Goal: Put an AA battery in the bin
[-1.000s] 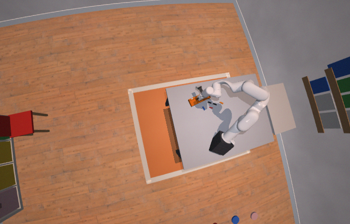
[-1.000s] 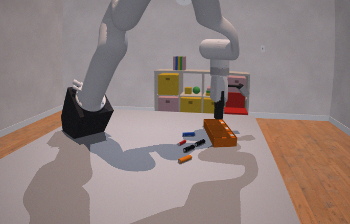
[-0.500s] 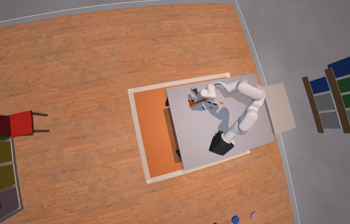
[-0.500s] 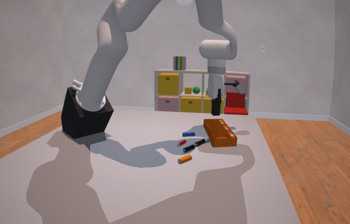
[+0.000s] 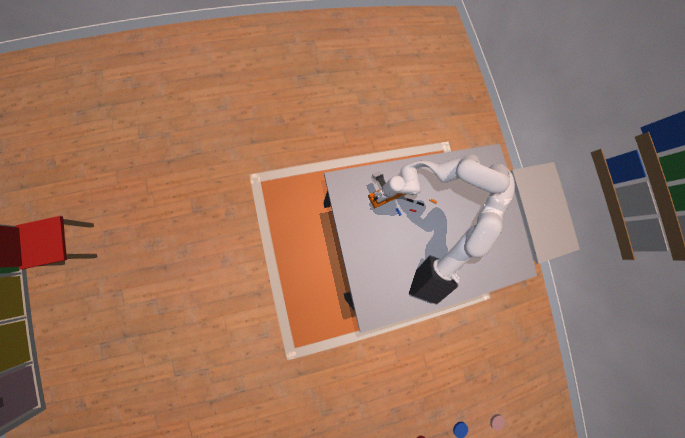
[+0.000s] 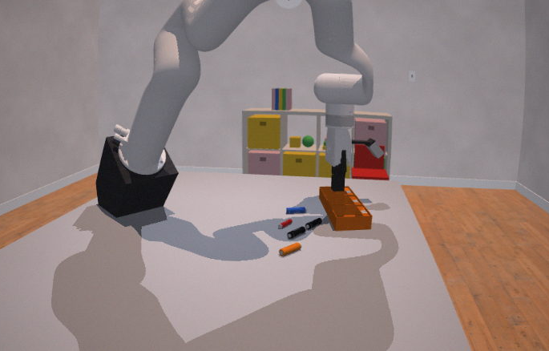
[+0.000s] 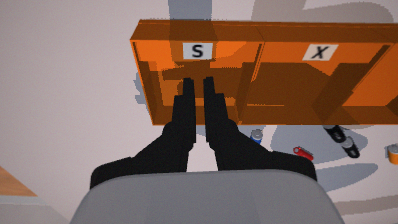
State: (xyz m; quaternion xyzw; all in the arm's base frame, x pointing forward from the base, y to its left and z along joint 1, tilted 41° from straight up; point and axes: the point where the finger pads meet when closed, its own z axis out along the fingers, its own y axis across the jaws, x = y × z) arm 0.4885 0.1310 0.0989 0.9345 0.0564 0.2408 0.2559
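Right now my hand is 120 mm past the blue AA battery, 70 mm to the left of it and 50 mm above it. From my hand the other things lie so: orange bin tray: 10 mm behind, 80 mm to the right, 40 mm below; then black battery: 100 mm behind, 170 mm to the right, 50 mm below; then small red battery: 160 mm behind, 150 mm to the right, 50 mm below.
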